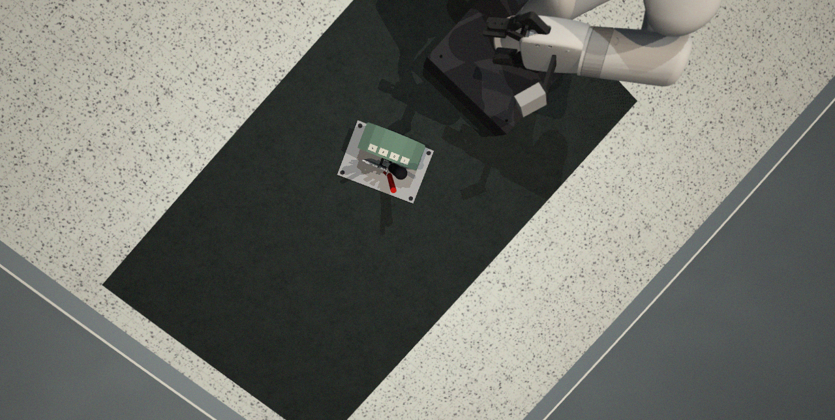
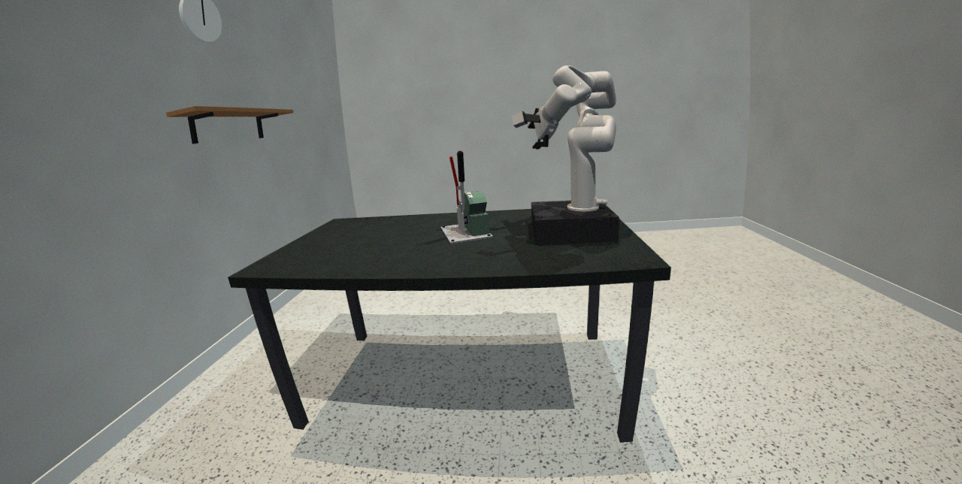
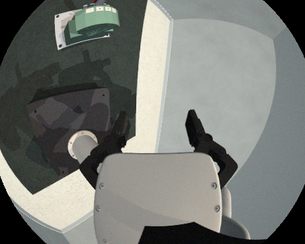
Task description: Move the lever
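The red bar lies 31 cm ahead of my hand, 18 cm below it and 9 cm to the left of it.
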